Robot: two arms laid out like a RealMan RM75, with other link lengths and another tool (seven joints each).
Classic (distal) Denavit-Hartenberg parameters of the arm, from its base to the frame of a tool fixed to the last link. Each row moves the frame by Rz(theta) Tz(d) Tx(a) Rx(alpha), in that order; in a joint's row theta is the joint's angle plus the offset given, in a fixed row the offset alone. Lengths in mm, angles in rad.
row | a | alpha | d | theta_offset
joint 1 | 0 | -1.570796 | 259.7 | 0
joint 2 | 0 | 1.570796 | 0 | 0
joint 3 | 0 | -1.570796 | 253.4 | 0
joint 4 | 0 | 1.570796 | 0 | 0
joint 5 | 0 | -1.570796 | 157.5 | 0
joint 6 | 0 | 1.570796 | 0 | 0
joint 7 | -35.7 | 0.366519 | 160.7 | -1.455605
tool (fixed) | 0 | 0 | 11 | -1.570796
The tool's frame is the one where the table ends.
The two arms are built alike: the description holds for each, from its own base.
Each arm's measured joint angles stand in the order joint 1, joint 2, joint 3, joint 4, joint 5, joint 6, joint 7.
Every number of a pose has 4 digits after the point. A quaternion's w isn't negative.
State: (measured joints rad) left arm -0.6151 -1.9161 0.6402 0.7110 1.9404 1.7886 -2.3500; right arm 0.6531 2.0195 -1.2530 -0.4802 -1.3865 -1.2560 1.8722
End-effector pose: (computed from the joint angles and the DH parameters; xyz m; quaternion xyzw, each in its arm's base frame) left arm -0.1661 0.2918 0.0755 -0.4803 0.8627 -0.0963 0.1256; right arm 0.1342 0.3203 -0.0162 -0.4653 -0.7480 -0.1186 0.4582
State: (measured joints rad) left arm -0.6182 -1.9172 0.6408 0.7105 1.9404 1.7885 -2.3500; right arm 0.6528 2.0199 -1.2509 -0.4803 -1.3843 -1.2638 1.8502
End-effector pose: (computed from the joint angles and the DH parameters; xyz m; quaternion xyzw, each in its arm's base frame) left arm -0.1650 0.2922 0.0751 -0.4790 0.8633 -0.0973 0.1254; right arm 0.1335 0.3188 -0.0159 -0.4557 -0.7524 -0.1170 0.4611
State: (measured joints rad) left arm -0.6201 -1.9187 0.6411 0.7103 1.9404 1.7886 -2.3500; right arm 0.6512 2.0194 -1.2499 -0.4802 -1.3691 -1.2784 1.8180
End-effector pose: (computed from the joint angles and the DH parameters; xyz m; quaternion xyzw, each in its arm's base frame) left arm -0.1643 0.2923 0.0746 -0.4782 0.8636 -0.0983 0.1256; right arm 0.1317 0.3170 -0.0140 -0.4422 -0.7558 -0.1136 0.4694
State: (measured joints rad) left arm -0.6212 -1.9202 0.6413 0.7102 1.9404 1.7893 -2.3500; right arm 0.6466 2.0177 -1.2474 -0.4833 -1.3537 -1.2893 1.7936
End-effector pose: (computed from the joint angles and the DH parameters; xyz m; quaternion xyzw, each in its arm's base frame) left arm -0.1637 0.2922 0.0741 -0.4776 0.8638 -0.0994 0.1257; right arm 0.1309 0.3161 -0.0111 -0.4317 -0.7566 -0.1133 0.4779
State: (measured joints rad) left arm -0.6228 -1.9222 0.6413 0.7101 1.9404 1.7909 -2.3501; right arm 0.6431 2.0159 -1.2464 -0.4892 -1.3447 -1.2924 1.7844
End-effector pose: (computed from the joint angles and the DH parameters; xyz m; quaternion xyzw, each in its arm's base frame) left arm -0.1628 0.2919 0.0735 -0.4767 0.8641 -0.1012 0.1259; right arm 0.1305 0.3163 -0.0089 -0.4262 -0.7564 -0.1146 0.4828
